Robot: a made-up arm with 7 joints.
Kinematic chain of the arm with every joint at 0, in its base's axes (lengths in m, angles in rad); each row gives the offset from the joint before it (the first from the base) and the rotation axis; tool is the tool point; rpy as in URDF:
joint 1: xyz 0 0 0.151 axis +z
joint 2: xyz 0 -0.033 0.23 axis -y
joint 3: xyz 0 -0.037 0.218 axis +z
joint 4: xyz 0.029 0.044 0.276 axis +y
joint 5: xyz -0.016 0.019 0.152 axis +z
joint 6: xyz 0 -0.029 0.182 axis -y
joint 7: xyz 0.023 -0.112 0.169 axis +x
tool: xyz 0 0 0 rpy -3.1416 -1.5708 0
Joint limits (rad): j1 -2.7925..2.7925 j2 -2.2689..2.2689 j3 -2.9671..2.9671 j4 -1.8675..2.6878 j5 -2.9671..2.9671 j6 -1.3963..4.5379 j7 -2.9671..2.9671
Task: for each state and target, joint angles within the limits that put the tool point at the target. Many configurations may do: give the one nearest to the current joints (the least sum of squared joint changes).
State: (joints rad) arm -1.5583 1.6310 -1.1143 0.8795 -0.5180 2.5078 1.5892
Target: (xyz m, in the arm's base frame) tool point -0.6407 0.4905 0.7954
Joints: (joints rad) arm -0.9260 1.2099 -1.1753 0.9966 -0.6220 1.7151 1.5892
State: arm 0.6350 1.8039 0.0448 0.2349 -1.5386 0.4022 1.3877
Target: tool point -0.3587 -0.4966 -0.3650
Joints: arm 0.9204 2.1594 0.1529 -0.2916 -1.4576 0.4336 1.3877
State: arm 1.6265 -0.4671 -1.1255 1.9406 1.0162 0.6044 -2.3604
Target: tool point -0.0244 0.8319 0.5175
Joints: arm 2.2012 -0.8985 -0.7489 1.2030 0.8785 0.5105 -2.3604
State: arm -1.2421 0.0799 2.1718 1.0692 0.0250 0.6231 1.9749
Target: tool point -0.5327 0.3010 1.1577
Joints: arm -0.4280 0.5927 2.3503 0.5225 -0.3777 0.6840 1.9749
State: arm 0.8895 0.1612 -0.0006 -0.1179 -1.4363 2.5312 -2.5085
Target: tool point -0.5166 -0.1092 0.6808
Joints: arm 0.4121 0.6836 -0.1124 -0.6261 -1.4228 2.5682 -2.5085
